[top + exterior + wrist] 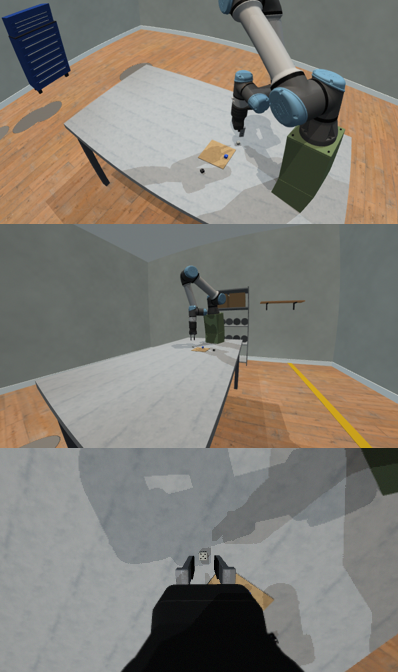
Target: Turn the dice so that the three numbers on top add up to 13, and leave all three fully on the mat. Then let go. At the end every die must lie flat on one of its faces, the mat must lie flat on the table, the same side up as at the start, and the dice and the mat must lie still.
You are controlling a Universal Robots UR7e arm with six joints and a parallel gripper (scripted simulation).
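Now: hand 9 cm above the white die. The rest, counted from my hand: blue die: 12 cm to the left, 8 cm below, 1 cm ahead; then tan mat: 12 cm to the left, 9 cm below, 6 cm ahead; then black die: 25 cm to the left, 9 cm below, 6 cm ahead.
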